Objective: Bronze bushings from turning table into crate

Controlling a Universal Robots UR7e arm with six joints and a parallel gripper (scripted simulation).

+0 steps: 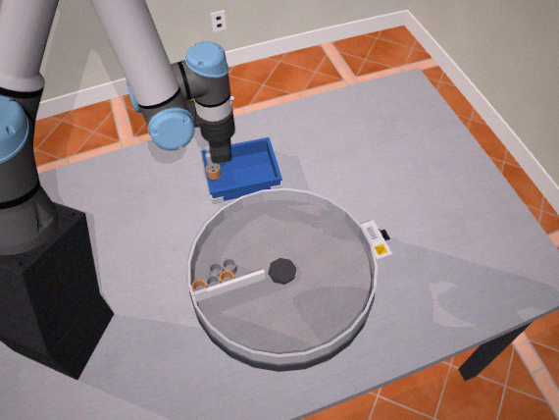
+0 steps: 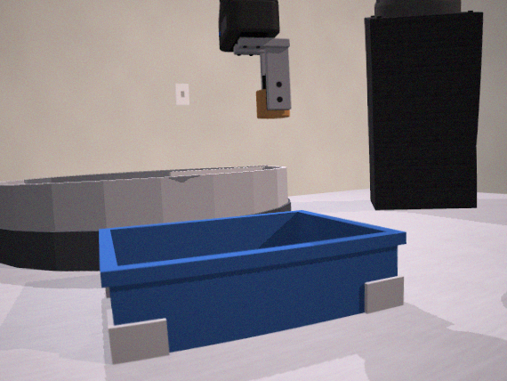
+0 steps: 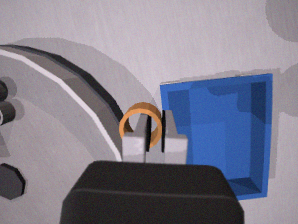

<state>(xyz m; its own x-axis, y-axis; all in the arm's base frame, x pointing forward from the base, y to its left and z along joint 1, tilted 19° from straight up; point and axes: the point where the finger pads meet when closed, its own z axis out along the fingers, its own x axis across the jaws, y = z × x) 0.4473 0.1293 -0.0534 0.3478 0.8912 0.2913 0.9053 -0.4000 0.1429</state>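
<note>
Now: the blue crate 14 cm below my hand, 9 cm ahead of it and 6 cm to the left of it. Also, from my hand: turning table 27 cm to the right, 11 cm below, 4 cm ahead.
</note>
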